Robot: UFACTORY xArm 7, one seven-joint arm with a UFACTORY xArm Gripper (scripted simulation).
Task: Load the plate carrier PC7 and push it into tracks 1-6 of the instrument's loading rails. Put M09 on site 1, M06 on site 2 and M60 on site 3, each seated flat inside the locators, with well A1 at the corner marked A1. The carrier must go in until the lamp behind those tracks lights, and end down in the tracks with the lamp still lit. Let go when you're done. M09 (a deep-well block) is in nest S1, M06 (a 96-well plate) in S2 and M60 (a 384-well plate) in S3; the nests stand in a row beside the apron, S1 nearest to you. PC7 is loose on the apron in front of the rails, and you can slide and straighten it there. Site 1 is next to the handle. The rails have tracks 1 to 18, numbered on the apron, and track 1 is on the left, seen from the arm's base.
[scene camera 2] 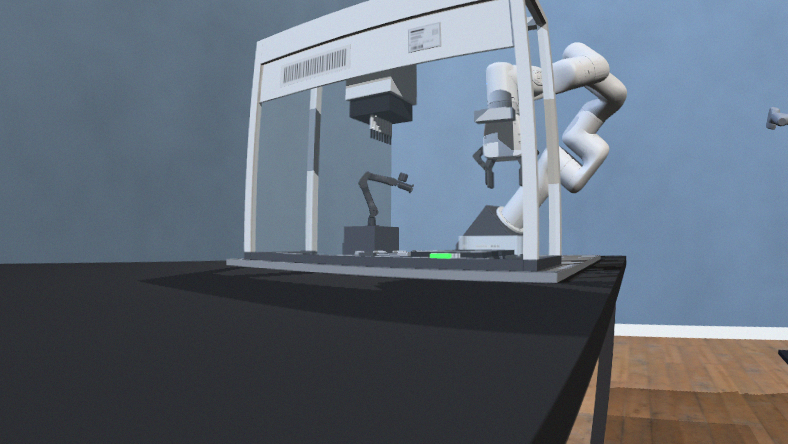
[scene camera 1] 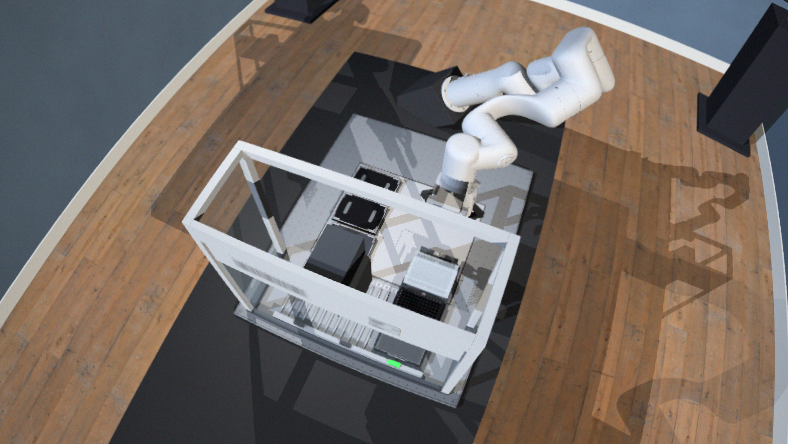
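White deep-well block M09 (scene camera 1: 420, 261) visible.
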